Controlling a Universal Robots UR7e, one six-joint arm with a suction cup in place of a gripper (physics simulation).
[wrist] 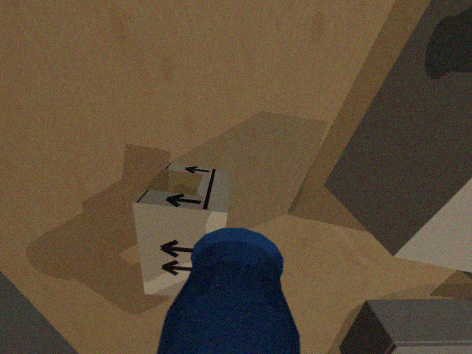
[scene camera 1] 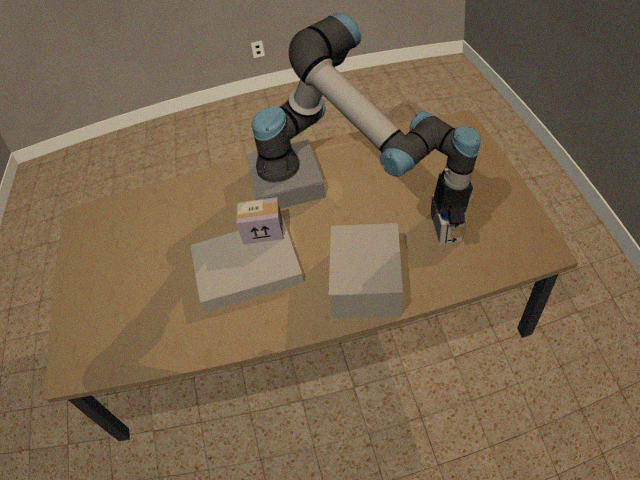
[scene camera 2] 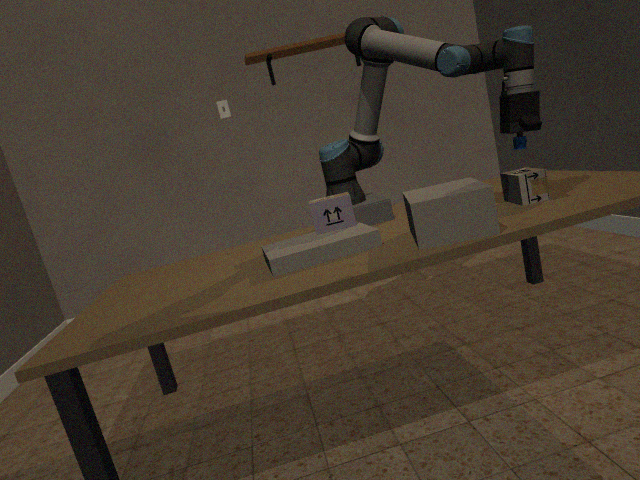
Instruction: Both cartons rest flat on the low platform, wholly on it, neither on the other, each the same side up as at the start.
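Pixels of known places: hand, tool point: [wrist: 236, 265] [scene camera 1: 446, 216] [scene camera 2: 519, 148]; arm's base, link origin: [scene camera 1: 278, 167].
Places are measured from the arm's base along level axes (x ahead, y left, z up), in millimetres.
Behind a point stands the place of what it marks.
Note:
A lilac carton [scene camera 1: 260, 230] @(x 310, y -45, z 20 mm) [scene camera 2: 333, 214] @(x 310, y -45, z 16 mm) with an orange band and two upward arrows stands upright at the back right of the low grey platform [scene camera 1: 242, 273] @(x 429, y -107, z -34 mm) [scene camera 2: 323, 254] @(x 490, y -90, z -59 mm). A white carton [scene camera 1: 443, 232] @(x 346, y 520, z -27 mm) [scene camera 2: 514, 189] @(x 304, y 510, z -35 mm) [wrist: 167, 237] @(x 306, y 564, z 10 mm) with a tan patch rests on the table at the right, its arrows pointing sideways. My gripper [scene camera 1: 445, 217] [scene camera 2: 519, 146] [wrist: 237, 245], a blue suction cup, hangs above the white carton. A gap shows between them in the scene camera 2 view, and the cup holds nothing. The lilac carton's rear bottom edge is hidden.
A taller grey block [scene camera 1: 364, 258] @(x 470, y 262, z 39 mm) [scene camera 2: 454, 217] @(x 592, y 254, z -17 mm) stands between the low platform and the white carton, near the table's front edge. My arm's grey pedestal [scene camera 1: 305, 192] @(x 106, y 91, z -34 mm) [scene camera 2: 376, 211] @(x 104, y 99, z -38 mm) stands behind the lilac carton. A wooden wall shelf [scene camera 2: 299, 49] shows behind the arm.

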